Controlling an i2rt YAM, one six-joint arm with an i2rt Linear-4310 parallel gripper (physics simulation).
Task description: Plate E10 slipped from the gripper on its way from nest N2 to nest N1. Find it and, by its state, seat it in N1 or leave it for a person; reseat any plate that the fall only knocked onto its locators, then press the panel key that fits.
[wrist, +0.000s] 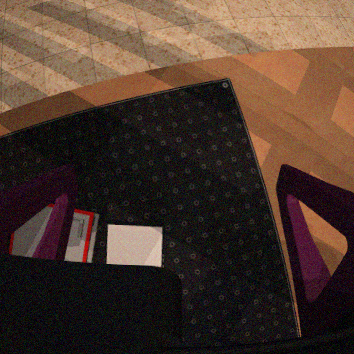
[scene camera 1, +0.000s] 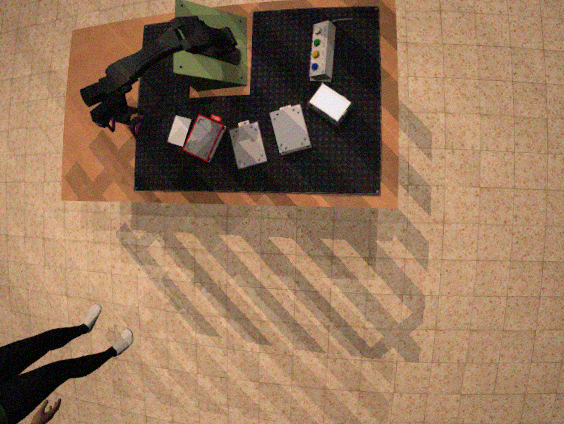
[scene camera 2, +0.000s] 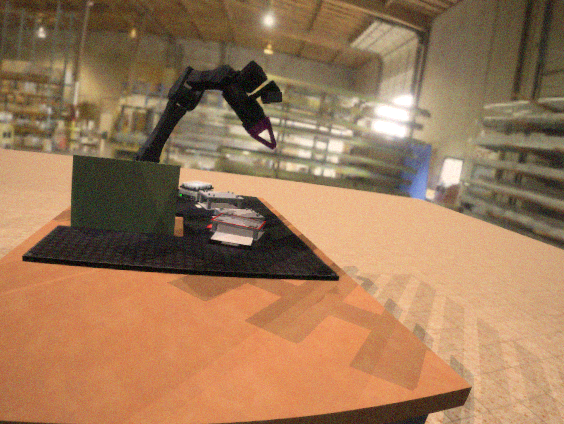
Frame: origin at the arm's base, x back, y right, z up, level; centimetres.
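Seen in the pictures: gripper, fingertip midpoint: (wrist: 176,175) (scene camera 1: 125,134) (scene camera 2: 274,147); arm's base, origin of the base link: (scene camera 1: 216,51) (scene camera 2: 138,193).
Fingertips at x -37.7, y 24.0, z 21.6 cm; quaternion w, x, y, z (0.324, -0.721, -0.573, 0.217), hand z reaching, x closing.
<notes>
Pixels of each thing's top centre, then the offset from my fingertips to it. Level surfaces: height alone.
- red-edged grey unit, middle of its top: (wrist: 42,260) (scene camera 2: 239,219) (scene camera 1: 202,137) dy -18.3, dx +3.3, dz -25.4 cm
- small white piece, middle of its top: (wrist: 133,266) (scene camera 2: 232,238) (scene camera 1: 179,130) dy -6.3, dx +6.9, dz -28.6 cm
- key panel, middle of its top: (scene camera 1: 322,46) dy -65.6, dx +37.7, dz -21.7 cm
- white-topped box, middle of its top: (scene camera 1: 330,101) (scene camera 2: 197,183) dy -68.9, dx +16.2, dz -22.9 cm
- black mat, its level: dz -30.0 cm
- wooden table, its level: dz -31.3 cm
My gripper (scene camera 1: 124,123) (scene camera 2: 271,144) (wrist: 176,175) is open and empty, high above the mat's left edge. A red-edged grey unit (scene camera 1: 204,139) (scene camera 2: 239,221) (wrist: 78,236) stands on the mat. A small white piece (scene camera 1: 179,131) (scene camera 2: 232,239) (wrist: 134,245) is beside its left side, apart from it in the wrist view. Two grey units with small studs, a middle one (scene camera 1: 248,145) and a larger one (scene camera 1: 290,129), stand to the right. The key panel (scene camera 1: 326,52) carries white, green, yellow and blue keys. No label is readable; I cannot tell which thing is plate E10.
A white-topped box (scene camera 1: 330,102) stands near the panel. A green upright block (scene camera 1: 210,67) (scene camera 2: 125,195) stands at the back, beside the arm. The black mat (scene camera 1: 320,170) (scene camera 2: 175,257) (wrist: 200,150) lies on the wooden table (scene camera 1: 100,55) (scene camera 2: 150,340). A person's legs show on the floor at lower left.
</notes>
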